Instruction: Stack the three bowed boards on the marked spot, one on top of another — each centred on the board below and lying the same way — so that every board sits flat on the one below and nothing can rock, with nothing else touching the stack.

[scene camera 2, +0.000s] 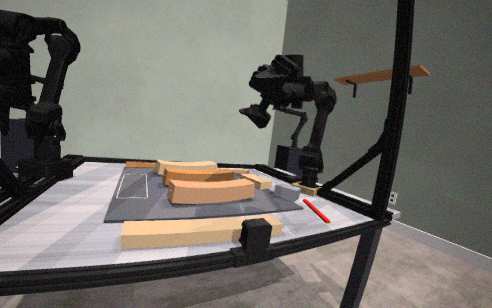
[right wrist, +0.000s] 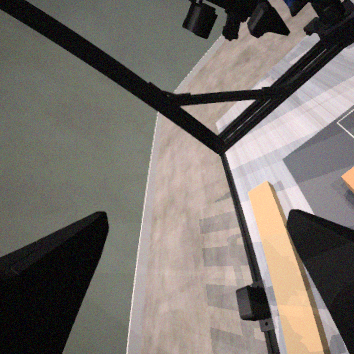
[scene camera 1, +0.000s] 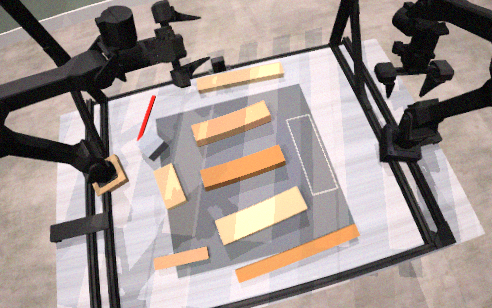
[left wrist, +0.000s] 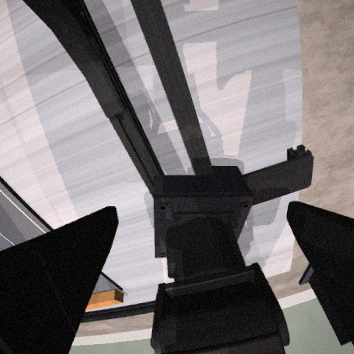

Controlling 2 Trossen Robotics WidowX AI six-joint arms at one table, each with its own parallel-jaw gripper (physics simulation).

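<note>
Three bowed boards lie apart and roughly parallel on the grey mat: a light tan one, an orange one and a pale yellow one. The marked spot, a thin white outline, lies beside them on the mat, with no board in it. My left gripper is open and empty, raised at the right of scene camera 1. My right gripper is open and empty, raised above the table's back edge in that view.
A long pale board and a long orange strip lie beyond opposite mat sides. A short block, a small strip, a grey block and a red stick lie nearby.
</note>
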